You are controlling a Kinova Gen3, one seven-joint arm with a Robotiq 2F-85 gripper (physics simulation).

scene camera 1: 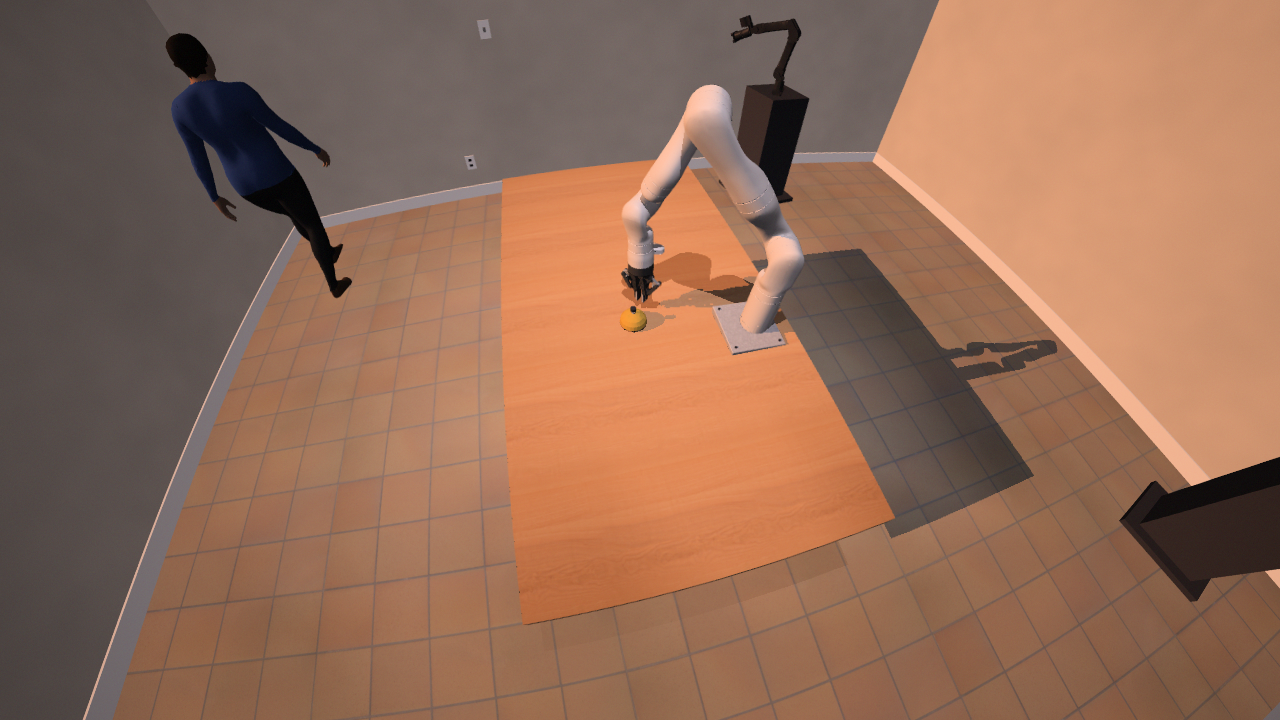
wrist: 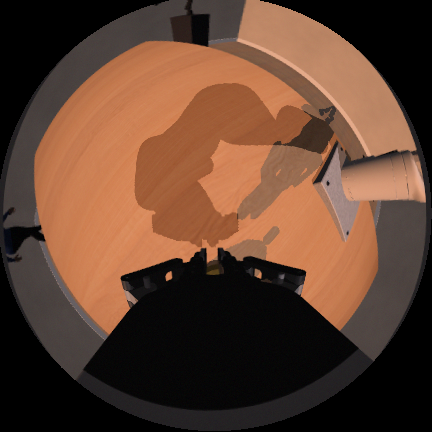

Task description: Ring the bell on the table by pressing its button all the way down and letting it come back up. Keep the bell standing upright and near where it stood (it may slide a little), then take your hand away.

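Frame: origin at the arm's base, x ahead, y left, z up, level; centimetres.
Seen in the pictures: gripper, fingertip midpoint: (scene camera 1: 641, 299) (wrist: 211, 254); arm's base, origin of the base link: (scene camera 1: 754, 322) (wrist: 348, 182).
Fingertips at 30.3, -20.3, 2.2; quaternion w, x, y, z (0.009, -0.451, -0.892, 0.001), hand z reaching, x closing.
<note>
Offsets run from my fingertips to a thing's top centre, as dx, dy, dz. Level surfaces: height alone.
The yellow dome bell {+4.7, +4.9, +2.8} (scene camera 1: 633, 322) stands upright on the wooden table {dz -3.8} (scene camera 1: 590, 429), its small dark button {+4.7, +4.9, +2.8} (scene camera 1: 633, 308) on top. In the wrist view a small part of the bell (wrist: 215, 270) shows between and behind the fingers; the rest is hidden by the gripper. My gripper (scene camera 1: 641, 300) (wrist: 211, 254) points down, nearly shut, with a narrow gap and nothing held between its fingers. In the scene view its fingertips appear just above and slightly behind the button, with a small gap between them and the bell. The button's exact height is too small to tell.
My arm's base plate (scene camera 1: 726, 338) (wrist: 341, 212) is bolted near the table's right edge. A person in a blue top (scene camera 1: 234, 134) stands on the floor left of the table. A dark pedestal (scene camera 1: 771, 134) (wrist: 191, 30) with another arm stands beyond the table's far end.
</note>
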